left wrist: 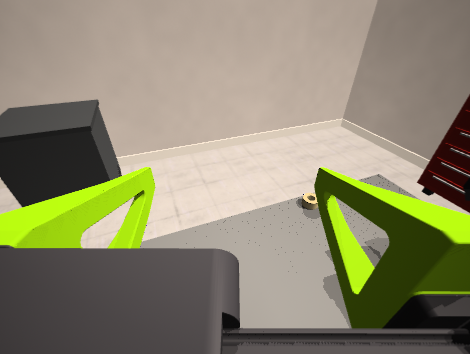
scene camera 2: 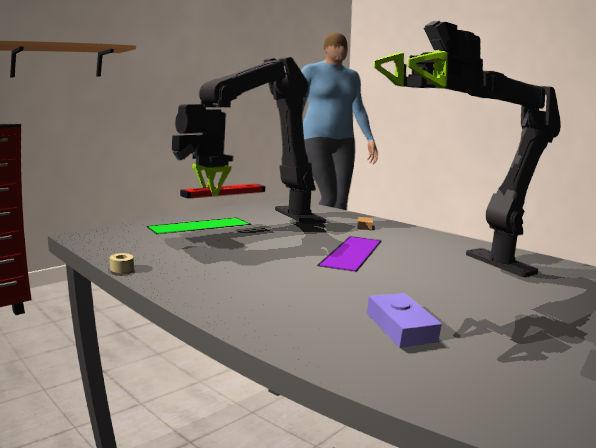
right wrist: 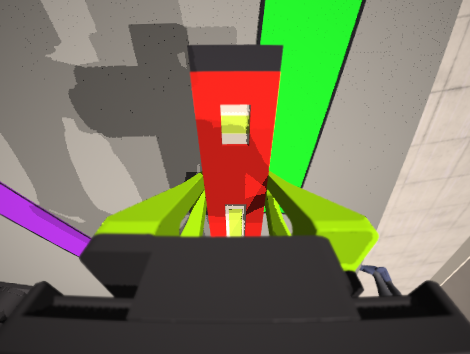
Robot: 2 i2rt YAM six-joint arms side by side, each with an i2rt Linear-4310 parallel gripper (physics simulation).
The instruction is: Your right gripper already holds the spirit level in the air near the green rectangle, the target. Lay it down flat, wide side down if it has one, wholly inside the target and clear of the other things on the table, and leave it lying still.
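Note:
The red spirit level [scene camera 2: 240, 189] [right wrist: 235, 165] with black ends is held in the air, roughly level, by my right gripper [scene camera 2: 215, 192] [right wrist: 235, 177], which is shut on it near its middle. The green target rectangle [scene camera 2: 200, 225] [right wrist: 305, 90] lies flat on the table below. In the right wrist view the level overlaps the target's left edge and is turned at a small angle to it. My left gripper [scene camera 2: 404, 70] [left wrist: 234, 176] is open and empty, high above the table at the right of the scene view.
A tan ring-shaped roll [scene camera 2: 122, 263] [left wrist: 310, 201] stands near the table's left edge. A purple rectangle [scene camera 2: 351, 254] [right wrist: 40, 217] lies mid-table, with a small orange-brown block [scene camera 2: 365, 223] behind it. A violet box [scene camera 2: 420, 327] with a round knob is at the front. A person [scene camera 2: 331, 105] stands behind the table [scene camera 2: 240, 310].

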